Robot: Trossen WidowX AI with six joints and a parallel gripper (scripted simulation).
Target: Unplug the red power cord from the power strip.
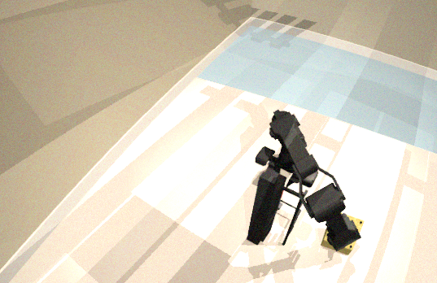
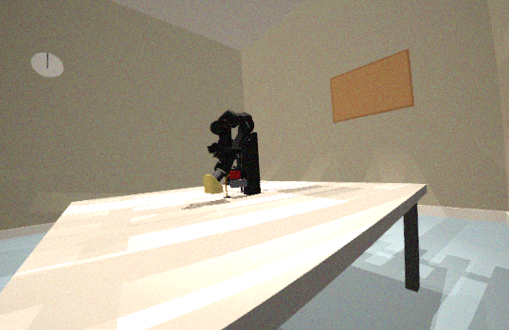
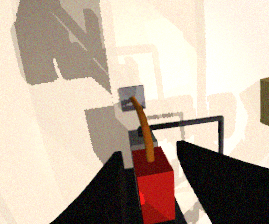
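The red plug lies 1 cm ahead of my gripper tip, 6 cm to the left of it and 1 cm below it. The rest, counted from my gripper tip: grey square: 1 cm to the right, 12 cm below.
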